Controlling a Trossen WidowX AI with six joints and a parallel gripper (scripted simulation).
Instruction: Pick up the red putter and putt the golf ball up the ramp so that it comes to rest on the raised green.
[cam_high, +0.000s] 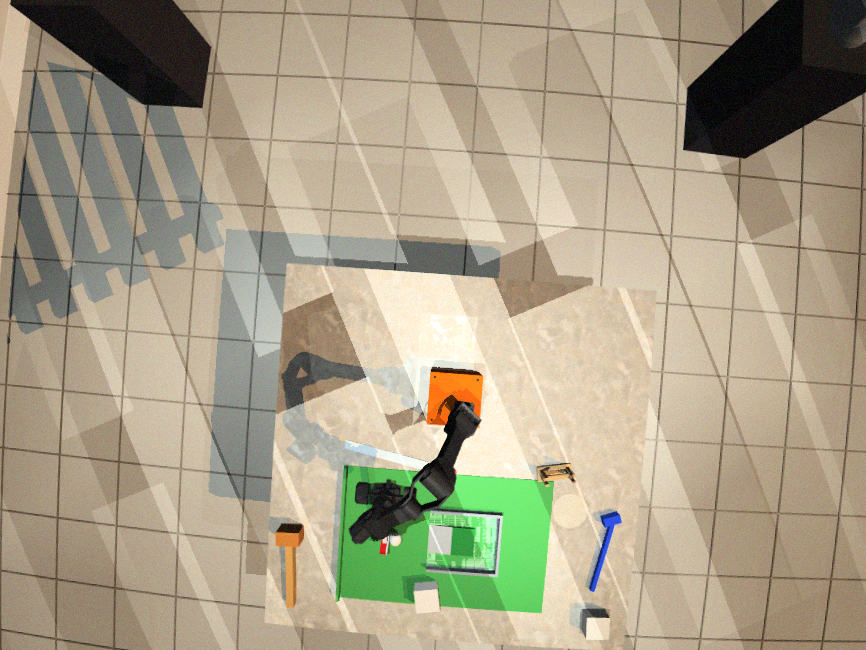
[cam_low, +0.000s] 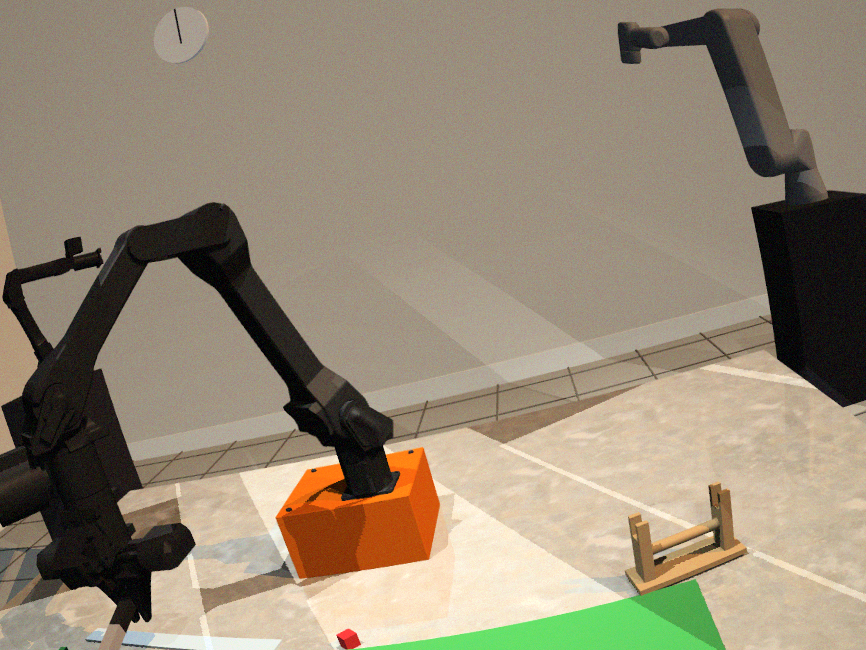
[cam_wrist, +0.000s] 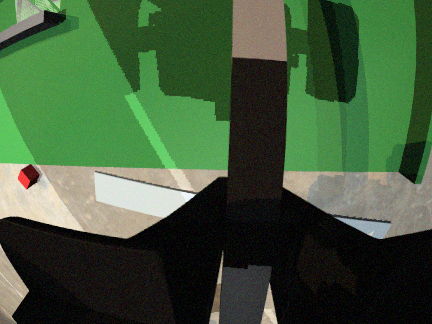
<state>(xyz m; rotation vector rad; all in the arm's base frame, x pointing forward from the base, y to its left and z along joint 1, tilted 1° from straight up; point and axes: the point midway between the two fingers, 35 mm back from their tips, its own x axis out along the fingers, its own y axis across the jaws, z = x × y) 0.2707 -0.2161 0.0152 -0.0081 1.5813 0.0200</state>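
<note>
The red putter is 120 mm ahead of my gripper tip. Round my gripper tip: white strip (70 mm behind, 30 mm to the right, 70 mm below); then white golf ball (210 mm ahead, 30 mm to the left, 50 mm below); then small red cube (40 mm behind, 210 mm to the left, 70 mm below).
</note>
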